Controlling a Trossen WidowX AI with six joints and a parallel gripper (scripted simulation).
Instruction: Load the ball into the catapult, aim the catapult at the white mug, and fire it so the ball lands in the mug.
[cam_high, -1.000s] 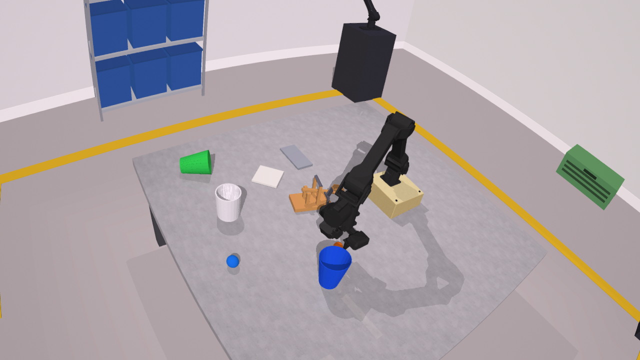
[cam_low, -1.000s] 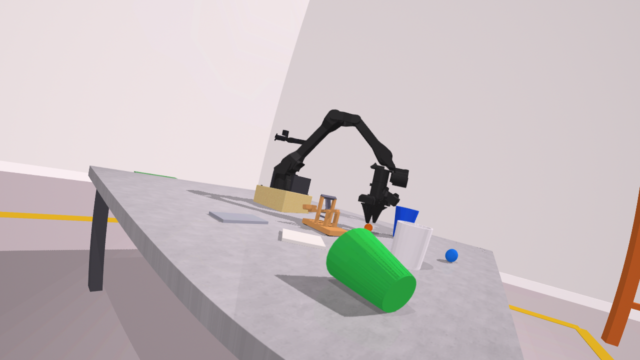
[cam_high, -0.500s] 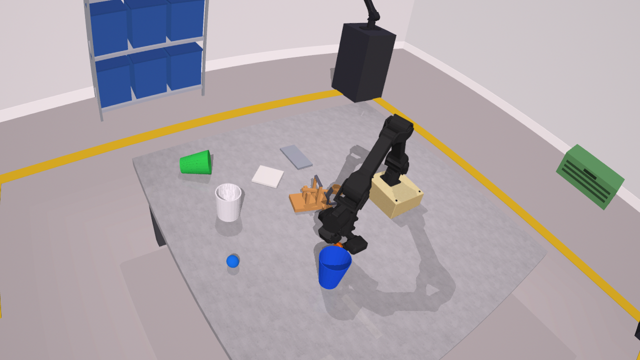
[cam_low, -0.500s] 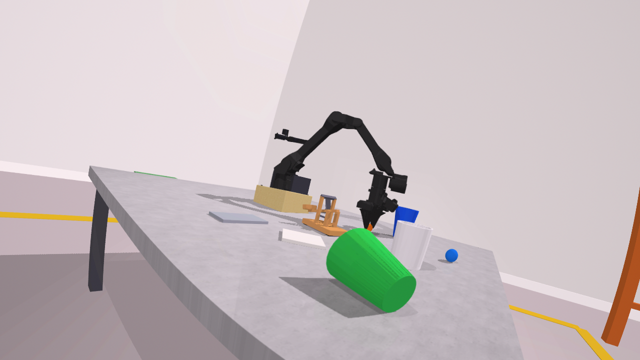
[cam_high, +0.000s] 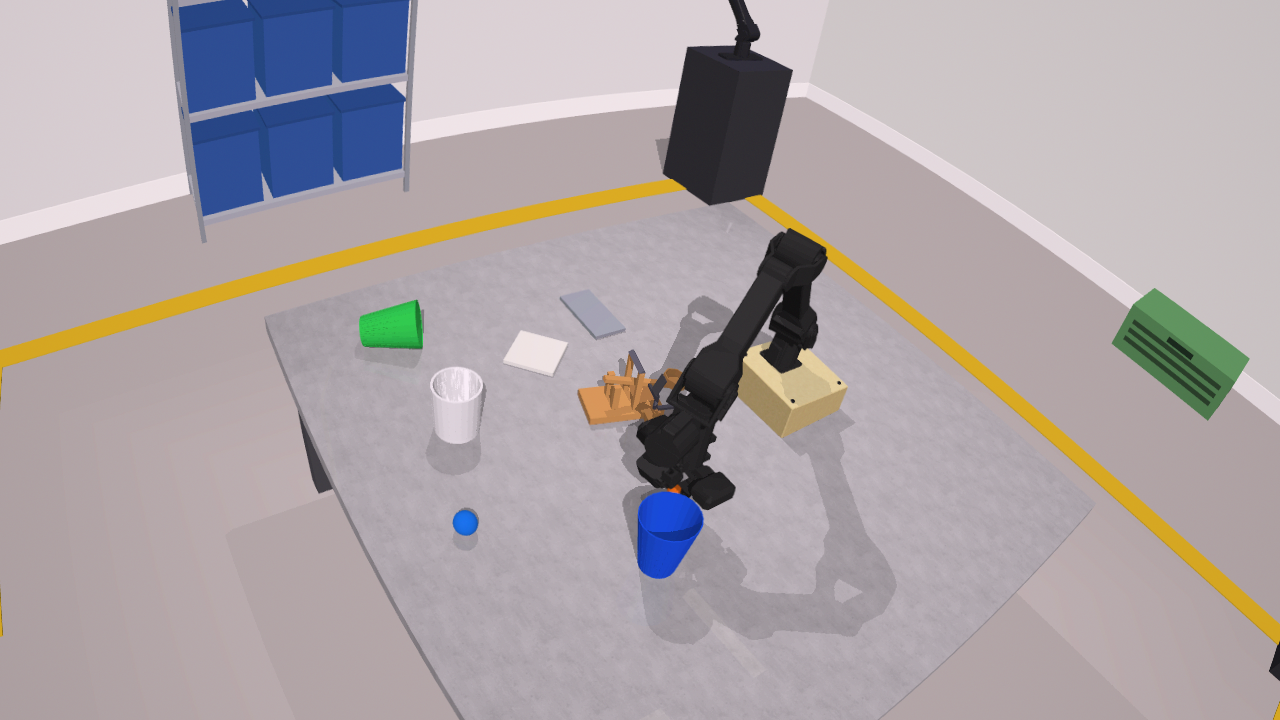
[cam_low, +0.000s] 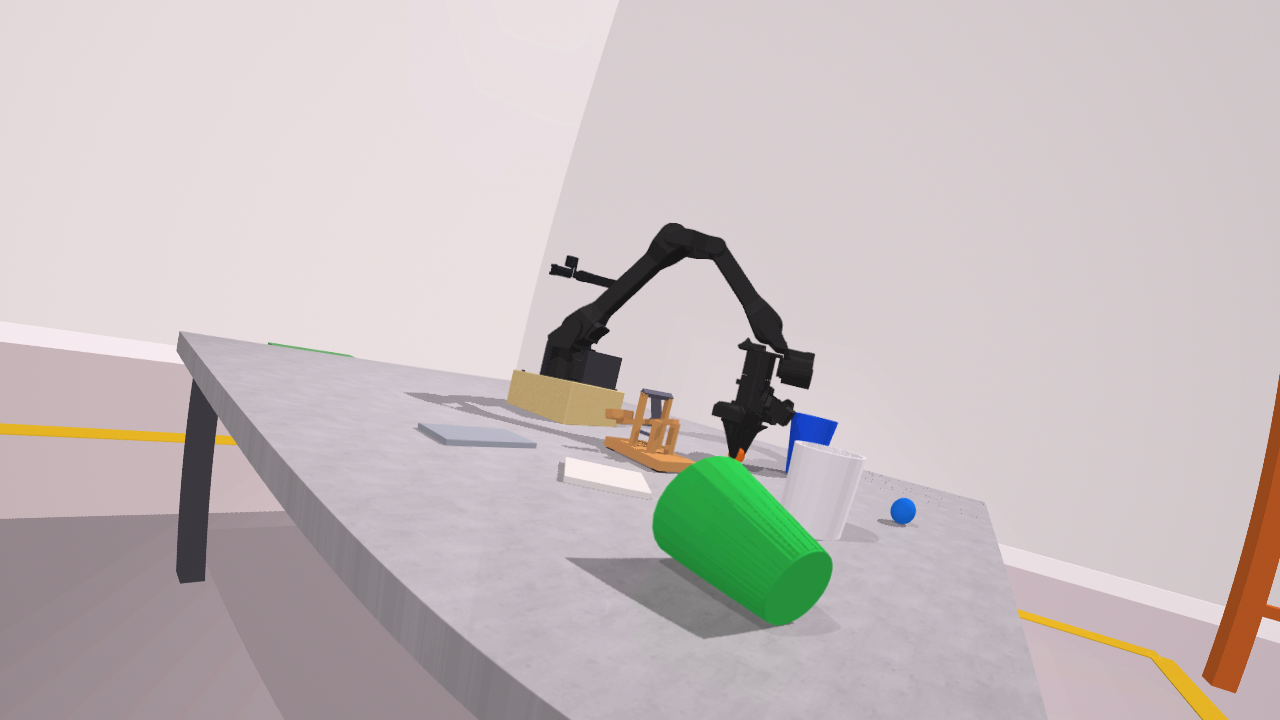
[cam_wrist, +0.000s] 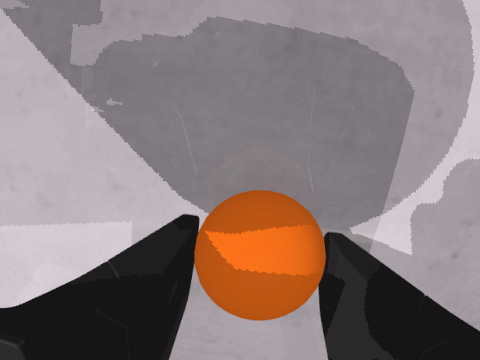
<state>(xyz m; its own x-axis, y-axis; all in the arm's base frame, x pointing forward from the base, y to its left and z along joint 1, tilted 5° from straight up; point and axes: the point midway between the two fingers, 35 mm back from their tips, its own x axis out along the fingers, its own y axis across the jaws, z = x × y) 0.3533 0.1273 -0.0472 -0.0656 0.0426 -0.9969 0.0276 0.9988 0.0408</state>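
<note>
Right now my gripper tip is 90 mm past the wooden catapult, 200 mm to the left of it and 40 mm below it. From my gripper tip the other things lie so: orange ball (right at my gripper tip); then blue ball (330 mm ahead, 110 mm to the right, 10 mm above); then blue cup (110 mm ahead, 90 mm to the left, 20 mm above).
</note>
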